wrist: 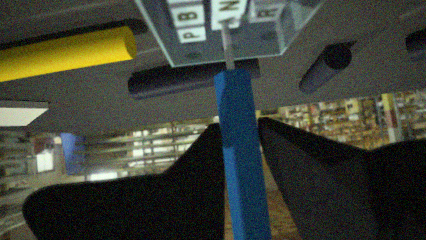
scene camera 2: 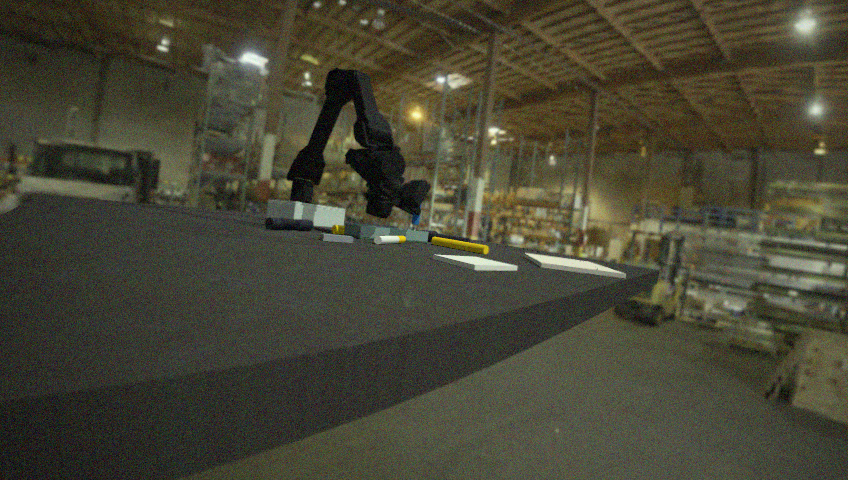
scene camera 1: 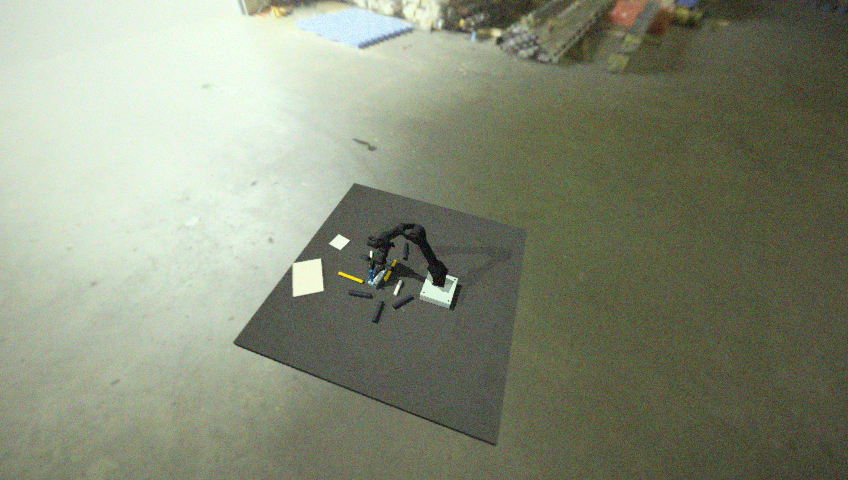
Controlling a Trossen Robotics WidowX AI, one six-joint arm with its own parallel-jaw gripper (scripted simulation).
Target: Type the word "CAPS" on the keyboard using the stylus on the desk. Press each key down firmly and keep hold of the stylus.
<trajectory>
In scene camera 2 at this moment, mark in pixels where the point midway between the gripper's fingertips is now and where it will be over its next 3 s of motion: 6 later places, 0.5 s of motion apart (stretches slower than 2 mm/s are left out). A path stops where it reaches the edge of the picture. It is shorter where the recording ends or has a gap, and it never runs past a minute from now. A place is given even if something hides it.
My gripper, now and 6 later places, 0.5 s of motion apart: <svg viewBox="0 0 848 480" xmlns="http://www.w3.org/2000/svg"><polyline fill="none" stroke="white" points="416,213 418,198 421,198 423,205 423,208 423,211 423,213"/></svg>
</trajectory>
